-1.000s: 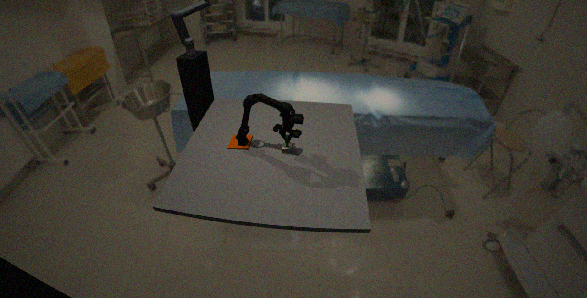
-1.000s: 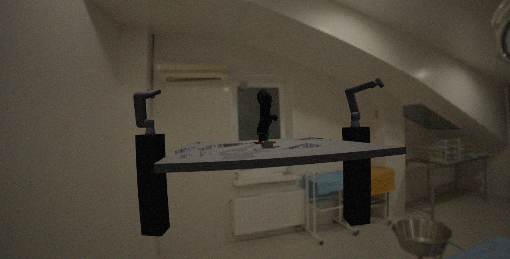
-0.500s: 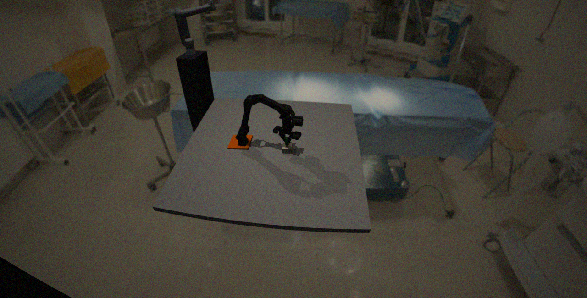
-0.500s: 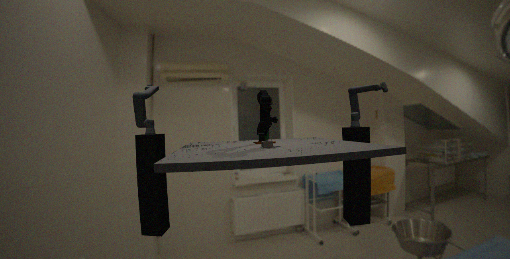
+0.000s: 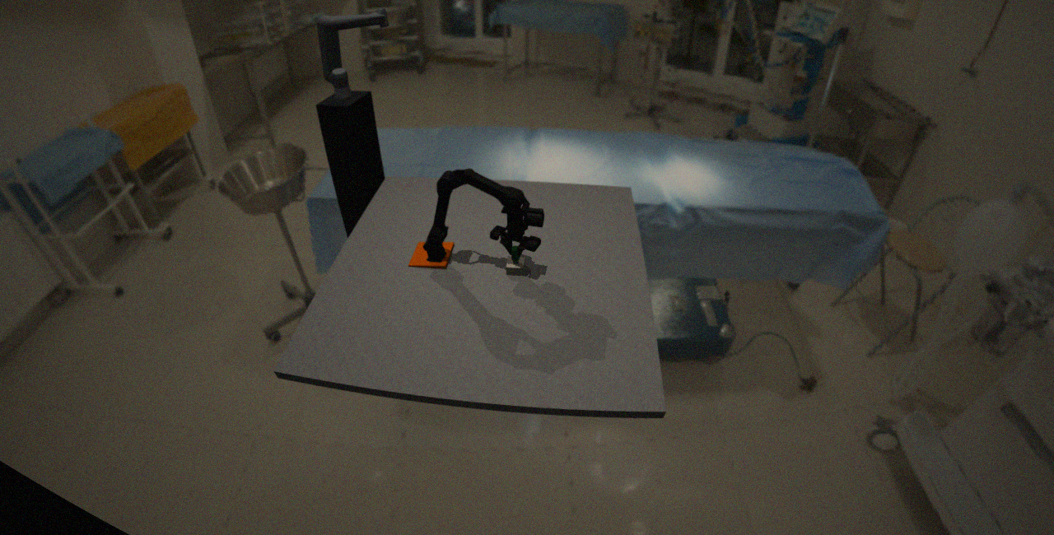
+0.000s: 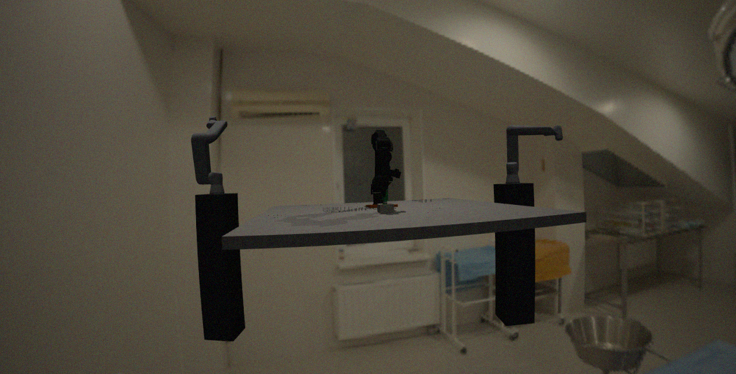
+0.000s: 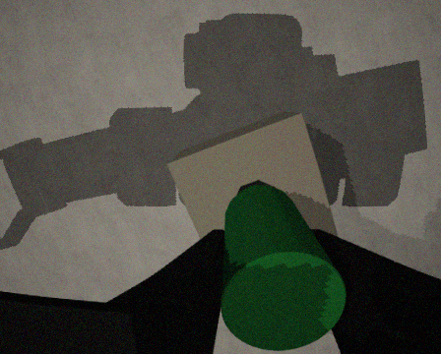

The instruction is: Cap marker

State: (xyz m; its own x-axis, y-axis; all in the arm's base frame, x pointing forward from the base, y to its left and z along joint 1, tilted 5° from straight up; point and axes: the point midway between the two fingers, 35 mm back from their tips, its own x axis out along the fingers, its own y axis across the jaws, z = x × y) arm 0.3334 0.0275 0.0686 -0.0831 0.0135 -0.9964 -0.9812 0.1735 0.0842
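The green cap is 10 mm above my gripper tip. From my gripper tip the other things lie so: holder block 50 mm below.
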